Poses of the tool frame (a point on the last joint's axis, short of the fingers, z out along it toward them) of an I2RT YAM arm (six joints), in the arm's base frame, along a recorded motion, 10 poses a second.
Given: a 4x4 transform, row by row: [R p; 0 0 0 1], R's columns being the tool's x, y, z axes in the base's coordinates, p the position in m. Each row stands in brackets.
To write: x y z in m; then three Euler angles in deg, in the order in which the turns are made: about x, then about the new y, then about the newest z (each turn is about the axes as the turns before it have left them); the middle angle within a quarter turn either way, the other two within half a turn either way. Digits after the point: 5 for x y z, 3 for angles.
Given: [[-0.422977, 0.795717, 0.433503, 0.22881], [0.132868, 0.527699, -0.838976, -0.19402], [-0.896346, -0.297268, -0.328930, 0.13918], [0, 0, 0, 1]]
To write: 0.22881, -0.19402, 0.13918, 111.408, 25.690, -117.994
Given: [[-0.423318, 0.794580, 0.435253, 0.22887], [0.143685, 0.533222, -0.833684, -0.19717], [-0.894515, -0.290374, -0.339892, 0.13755], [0, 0, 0, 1]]
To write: 0.22887, -0.19717, 0.13755, 112.181, 25.801, -118.047
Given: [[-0.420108, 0.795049, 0.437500, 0.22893], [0.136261, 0.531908, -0.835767, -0.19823], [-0.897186, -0.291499, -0.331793, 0.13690], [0, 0, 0, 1]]
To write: 0.22893, -0.19823, 0.13690, 111.653, 25.944, -117.852
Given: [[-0.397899, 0.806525, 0.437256, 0.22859], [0.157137, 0.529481, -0.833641, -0.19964], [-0.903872, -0.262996, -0.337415, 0.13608], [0, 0, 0, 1]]
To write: 0.22859, -0.19964, 0.13608, 112.036, 25.929, -116.259
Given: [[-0.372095, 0.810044, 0.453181, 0.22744], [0.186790, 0.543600, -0.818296, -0.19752], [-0.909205, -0.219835, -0.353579, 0.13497], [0, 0, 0, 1]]
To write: 0.22744, -0.19752, 0.13497, 113.369, 26.948, -114.672
